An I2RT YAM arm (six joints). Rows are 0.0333 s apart.
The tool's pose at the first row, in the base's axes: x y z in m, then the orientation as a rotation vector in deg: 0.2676 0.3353 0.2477 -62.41 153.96 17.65
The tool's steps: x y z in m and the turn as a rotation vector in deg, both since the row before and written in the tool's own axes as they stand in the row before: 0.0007 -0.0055 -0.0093 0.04 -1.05 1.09; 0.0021 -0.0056 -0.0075 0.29 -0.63 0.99; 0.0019 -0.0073 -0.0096 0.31 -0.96 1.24; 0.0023 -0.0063 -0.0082 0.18 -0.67 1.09; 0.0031 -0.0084 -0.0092 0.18 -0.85 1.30; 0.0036 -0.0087 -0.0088 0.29 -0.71 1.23
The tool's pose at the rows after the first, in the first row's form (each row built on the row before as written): 0.2698 0.3284 0.2558 -60.51 153.71 18.27; 0.2711 0.3209 0.2616 -58.86 153.72 18.33; 0.2732 0.3116 0.2693 -56.74 153.56 18.55; 0.2743 0.3031 0.2755 -54.98 153.57 18.80; 0.2758 0.2922 0.2821 -52.88 153.51 19.16; 0.2769 0.2808 0.2880 -50.90 153.51 19.29
